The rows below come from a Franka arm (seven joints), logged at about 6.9 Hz.
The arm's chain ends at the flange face. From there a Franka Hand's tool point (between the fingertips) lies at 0.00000 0.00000 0.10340 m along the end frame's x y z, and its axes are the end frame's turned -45 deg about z.
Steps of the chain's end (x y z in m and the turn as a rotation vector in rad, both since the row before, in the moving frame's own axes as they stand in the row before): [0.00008 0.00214 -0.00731 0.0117 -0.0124 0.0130]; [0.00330 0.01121 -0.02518 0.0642 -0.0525 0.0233]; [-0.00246 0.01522 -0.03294 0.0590 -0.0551 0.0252]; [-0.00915 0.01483 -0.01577 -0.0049 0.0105 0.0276]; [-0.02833 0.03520 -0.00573 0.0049 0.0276 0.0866]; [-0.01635 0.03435 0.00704 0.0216 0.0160 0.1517]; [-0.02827 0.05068 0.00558 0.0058 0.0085 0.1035]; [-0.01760 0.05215 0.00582 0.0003 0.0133 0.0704]
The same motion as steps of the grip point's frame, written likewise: [-0.00150 -0.00019 -0.00733 0.0170 -0.0005 0.0130]; [-0.00464 0.00175 -0.02554 0.0825 0.0083 0.0233]; [-0.01211 0.00069 -0.03328 0.0807 0.0028 0.0252]; [-0.01656 0.00515 -0.01578 -0.0109 0.0040 0.0276]; [-0.04262 0.00662 -0.00577 -0.0161 0.0230 0.0866]; [-0.03308 0.01253 0.00700 0.0040 0.0266 0.1517]; [-0.05479 0.01610 0.00557 -0.0019 0.0101 0.1035]; [-0.04836 0.02542 0.00581 -0.0092 0.0096 0.0704]
